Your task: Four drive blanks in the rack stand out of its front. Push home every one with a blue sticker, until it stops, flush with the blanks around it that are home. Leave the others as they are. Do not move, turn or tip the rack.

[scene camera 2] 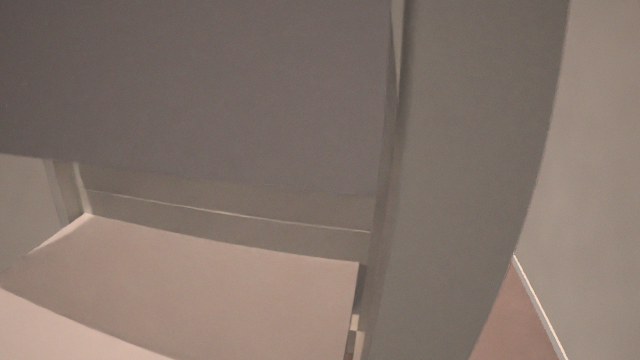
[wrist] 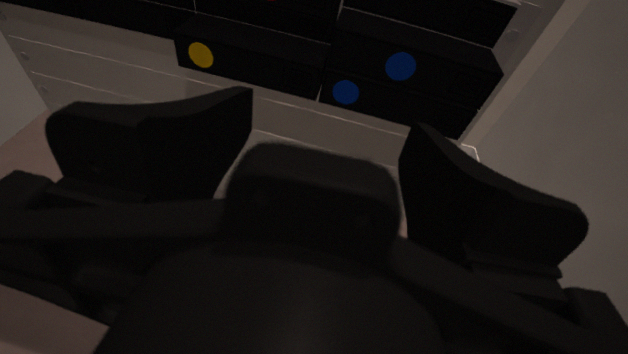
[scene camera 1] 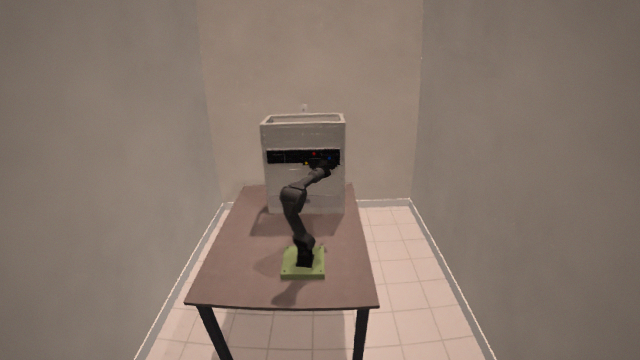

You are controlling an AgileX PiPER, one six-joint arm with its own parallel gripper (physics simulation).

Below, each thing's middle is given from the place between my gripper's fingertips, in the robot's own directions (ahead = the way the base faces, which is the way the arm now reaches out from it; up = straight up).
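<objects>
There's the yellow-stickered blank (wrist: 258, 56), and it sits 30 mm below my hand, 130 mm ahead of it and 80 mm to the left of it.
</objects>
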